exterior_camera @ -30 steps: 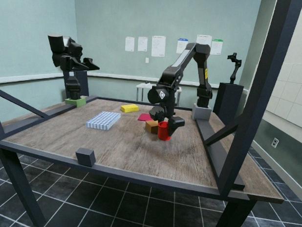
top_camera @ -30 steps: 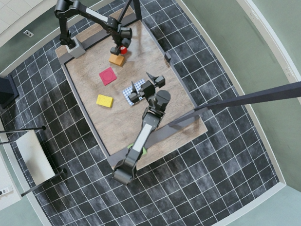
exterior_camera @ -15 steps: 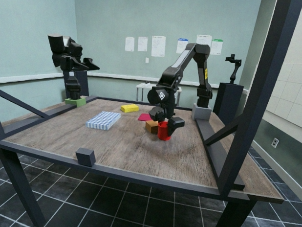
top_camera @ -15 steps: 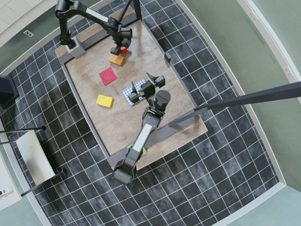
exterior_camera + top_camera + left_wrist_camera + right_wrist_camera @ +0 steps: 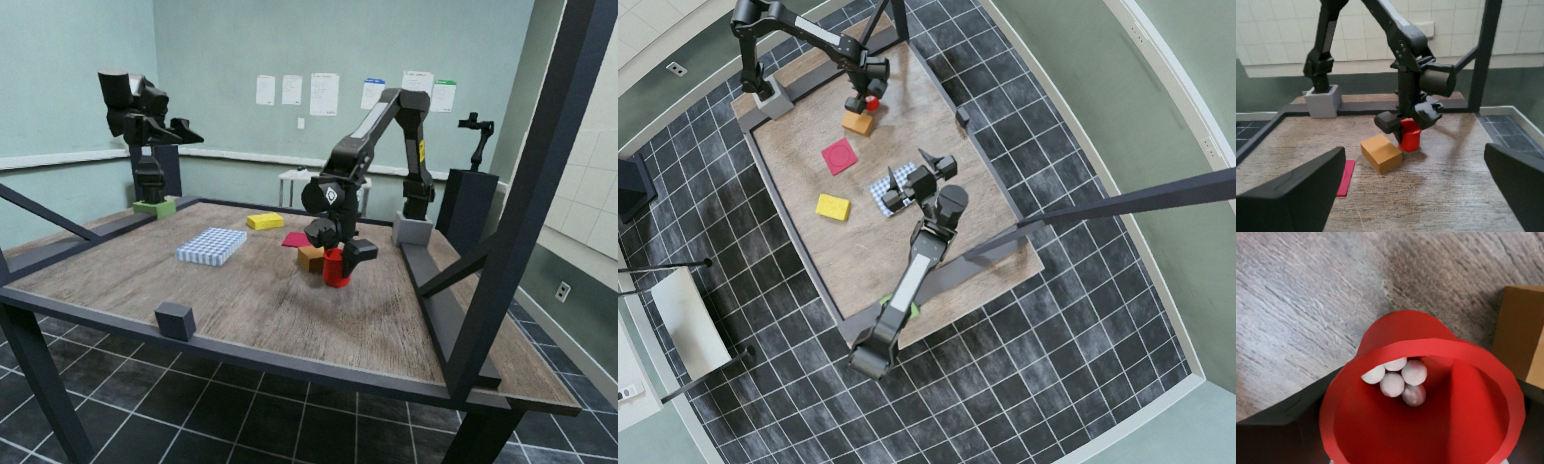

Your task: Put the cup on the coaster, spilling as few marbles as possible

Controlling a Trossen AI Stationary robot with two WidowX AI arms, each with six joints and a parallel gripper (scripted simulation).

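Now: right hand 21 cm short of the crimson coaster, 11 cm to the right of it and 6 cm above it. From my right hand the other things lie so: orange-brown block 8 cm ahead, 4 cm to the left, 4 cm below; red cup 3 cm below; blue-and-white checked block 34 cm to the left, 9 cm ahead, 5 cm below.
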